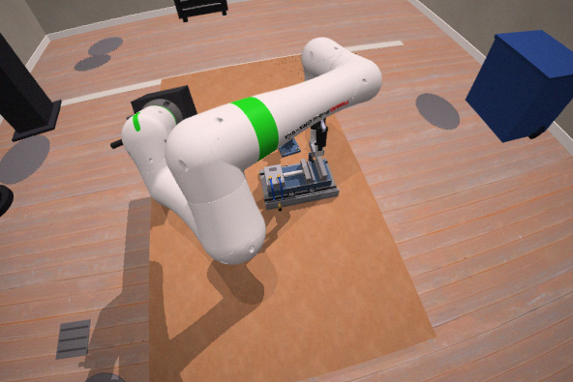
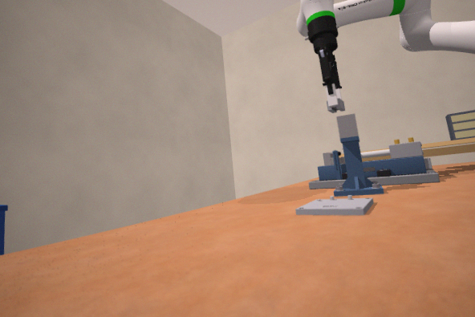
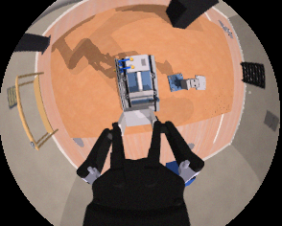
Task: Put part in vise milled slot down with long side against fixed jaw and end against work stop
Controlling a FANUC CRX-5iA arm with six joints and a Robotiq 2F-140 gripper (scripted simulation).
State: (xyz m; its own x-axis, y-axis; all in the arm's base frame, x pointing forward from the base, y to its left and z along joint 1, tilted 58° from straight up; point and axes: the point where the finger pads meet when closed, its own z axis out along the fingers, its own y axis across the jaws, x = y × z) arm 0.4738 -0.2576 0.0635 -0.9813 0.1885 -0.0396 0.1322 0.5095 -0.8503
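Now: hand 30 mm above the part. Round my hand: air cylinder 160 mm behind, 40 mm to the left, 190 mm below; vise base 60 mm behind, 30 mm to the left, 220 mm below.
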